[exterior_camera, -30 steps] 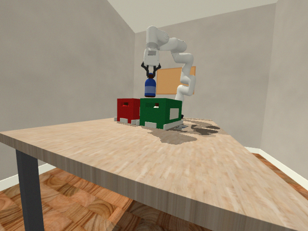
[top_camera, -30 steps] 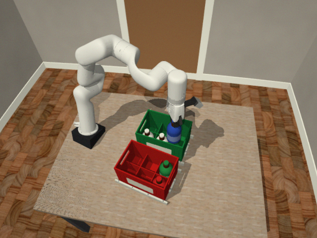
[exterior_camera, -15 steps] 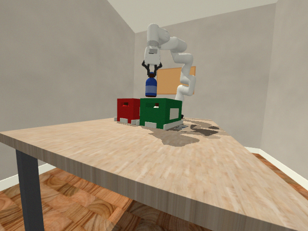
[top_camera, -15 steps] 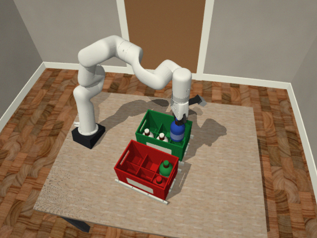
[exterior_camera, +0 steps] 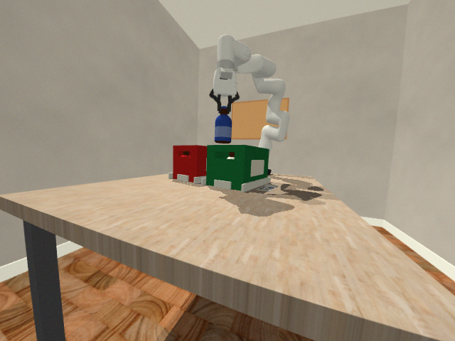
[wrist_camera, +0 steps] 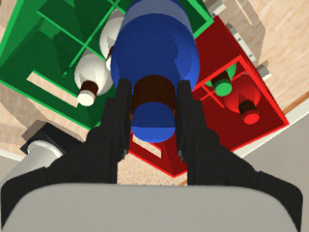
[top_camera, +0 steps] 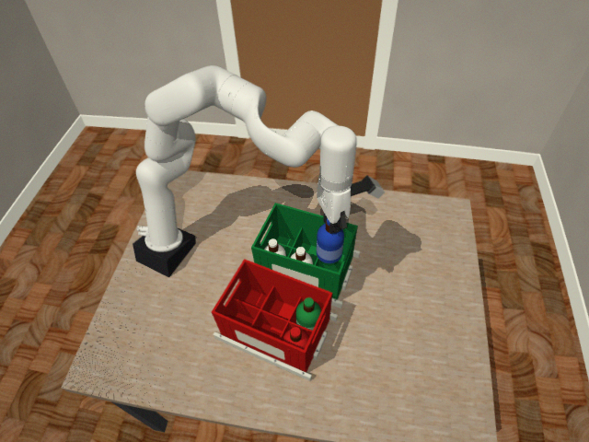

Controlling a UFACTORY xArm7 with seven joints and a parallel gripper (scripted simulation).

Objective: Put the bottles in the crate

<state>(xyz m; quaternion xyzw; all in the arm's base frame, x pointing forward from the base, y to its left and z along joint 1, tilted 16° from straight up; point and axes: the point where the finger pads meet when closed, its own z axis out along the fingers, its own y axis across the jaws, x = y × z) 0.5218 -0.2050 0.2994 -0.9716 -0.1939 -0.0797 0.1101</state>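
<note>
My hand is 70 mm above the blue-labelled bottle. Also, from my hand: white-labelled bottle (90 mm behind, 20 mm to the left, 250 mm below); then green crate (70 mm behind, 70 mm to the left, 250 mm below); then green-labelled bottle (60 mm behind, 140 mm to the right, 250 mm below).
</note>
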